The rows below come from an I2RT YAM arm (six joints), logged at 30 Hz.
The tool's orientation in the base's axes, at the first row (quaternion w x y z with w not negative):
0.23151, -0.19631, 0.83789, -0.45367
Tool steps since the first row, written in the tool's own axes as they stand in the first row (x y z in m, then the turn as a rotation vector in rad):
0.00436, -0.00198, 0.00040, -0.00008, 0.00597, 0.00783
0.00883, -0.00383, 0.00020, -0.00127, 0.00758, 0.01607
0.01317, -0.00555, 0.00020, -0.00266, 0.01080, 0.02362
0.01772, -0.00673, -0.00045, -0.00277, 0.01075, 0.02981
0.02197, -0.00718, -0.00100, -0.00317, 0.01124, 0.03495
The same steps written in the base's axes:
-0.00309, -0.00363, 0.00058, 0.00379, -0.00215, -0.00883
-0.00663, -0.00685, 0.00131, 0.00923, -0.00620, -0.01392
-0.00997, -0.01007, 0.00186, 0.01426, -0.00885, -0.02000
-0.01391, -0.01269, 0.00223, 0.01786, -0.01296, -0.02291
-0.01763, -0.01484, 0.00198, 0.02103, -0.01594, -0.02572

